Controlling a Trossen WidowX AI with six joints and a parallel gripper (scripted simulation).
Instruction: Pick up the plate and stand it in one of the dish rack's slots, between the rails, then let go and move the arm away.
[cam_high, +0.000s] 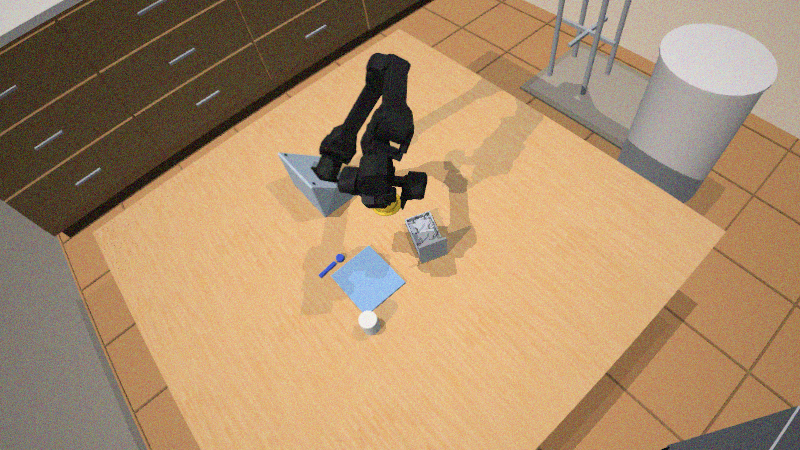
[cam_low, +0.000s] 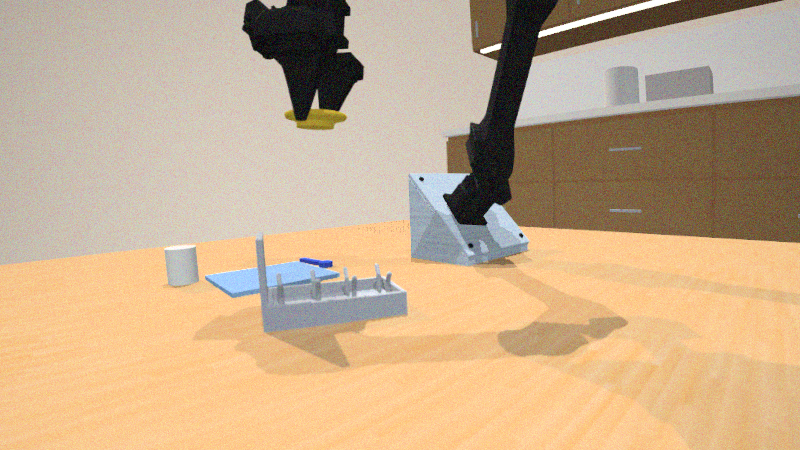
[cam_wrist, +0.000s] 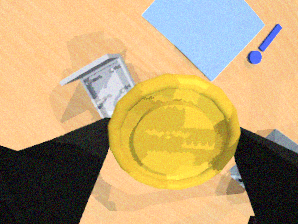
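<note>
The grey dish rack lies 170 mm below my gripper tip, 70 mm to the left of it and 20 mm ahead of it. Also, from my gripper tip: yellow plate: 10 mm above; light blue mat: 190 mm below, 120 mm to the right, 30 mm ahead; blue spoon: 190 mm below, 160 mm to the right, 60 mm behind.
</note>
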